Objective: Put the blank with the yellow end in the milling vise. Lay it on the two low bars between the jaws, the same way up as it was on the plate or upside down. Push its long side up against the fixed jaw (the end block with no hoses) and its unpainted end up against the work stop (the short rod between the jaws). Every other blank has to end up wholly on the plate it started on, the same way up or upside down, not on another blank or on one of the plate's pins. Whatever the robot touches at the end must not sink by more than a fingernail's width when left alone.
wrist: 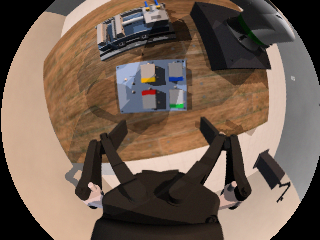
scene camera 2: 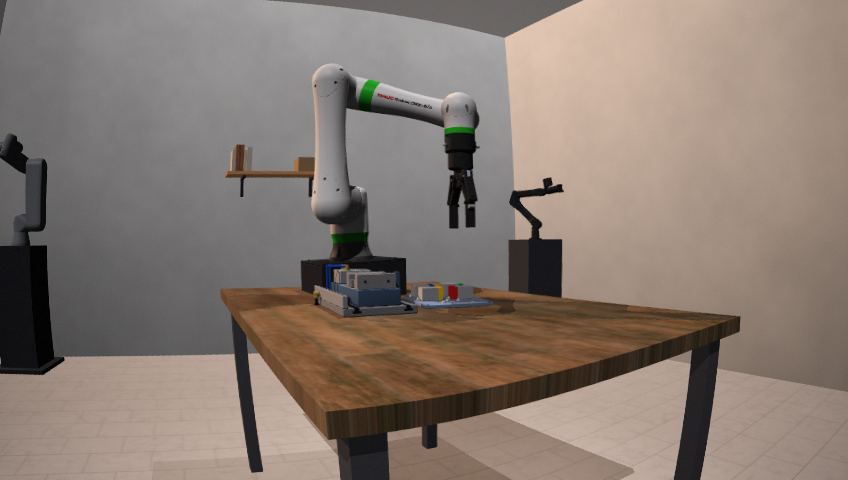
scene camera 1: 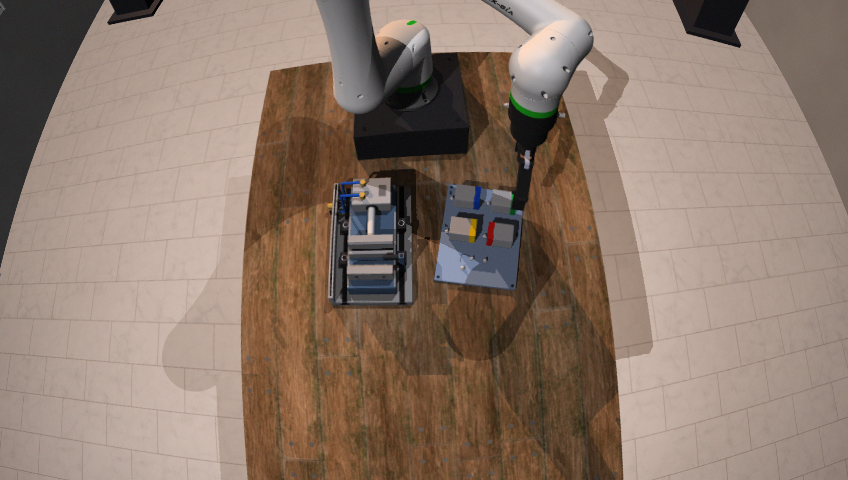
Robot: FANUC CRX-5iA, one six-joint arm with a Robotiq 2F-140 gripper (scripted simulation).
Note:
In view: my gripper [scene camera 2: 461,227], a blue-grey plate [scene camera 1: 500,271] and a hosed block [scene camera 1: 384,203].
My gripper is seen too in the wrist view [wrist: 163,125] and in scene camera 1 [scene camera 1: 519,178].

